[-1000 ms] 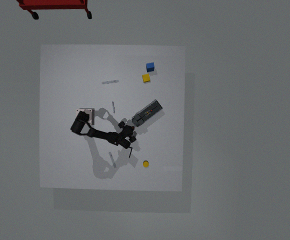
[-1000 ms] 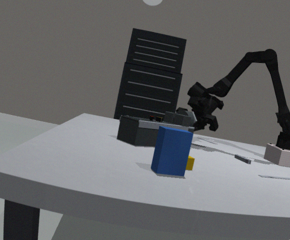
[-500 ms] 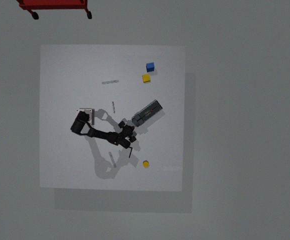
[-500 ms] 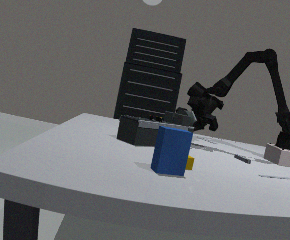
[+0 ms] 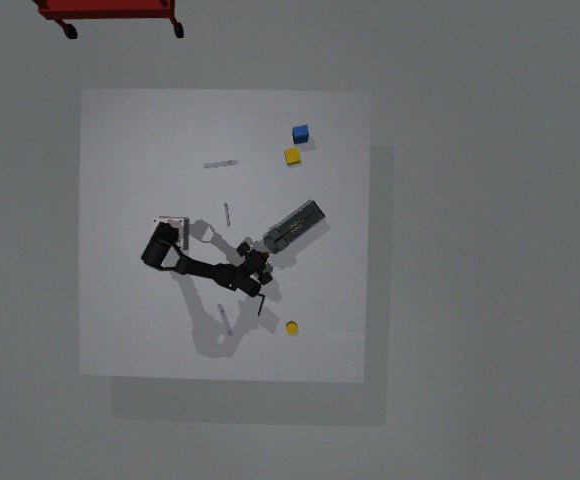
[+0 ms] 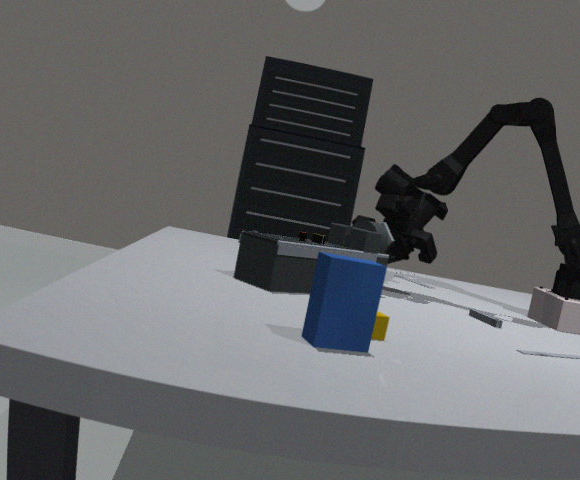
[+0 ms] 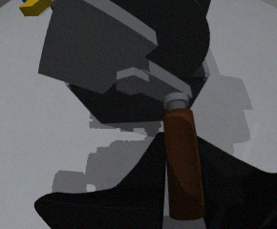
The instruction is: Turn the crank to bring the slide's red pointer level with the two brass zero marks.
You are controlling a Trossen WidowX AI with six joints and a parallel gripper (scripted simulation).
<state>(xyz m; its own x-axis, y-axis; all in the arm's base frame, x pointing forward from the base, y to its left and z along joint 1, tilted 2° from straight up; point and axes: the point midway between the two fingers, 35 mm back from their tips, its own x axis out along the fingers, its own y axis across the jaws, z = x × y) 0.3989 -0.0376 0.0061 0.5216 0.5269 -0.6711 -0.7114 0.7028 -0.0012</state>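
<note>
The brown crank handle lies 10 mm behind my gripper tip, 10 mm to the right of it and 30 mm above it. Round my gripper tip: red pointer (120 mm ahead, 160 mm to the left, 40 mm above); black hex key (210 mm to the right, 40 mm below); yellow block (40 mm ahead, 440 mm to the left, 30 mm below).
</note>
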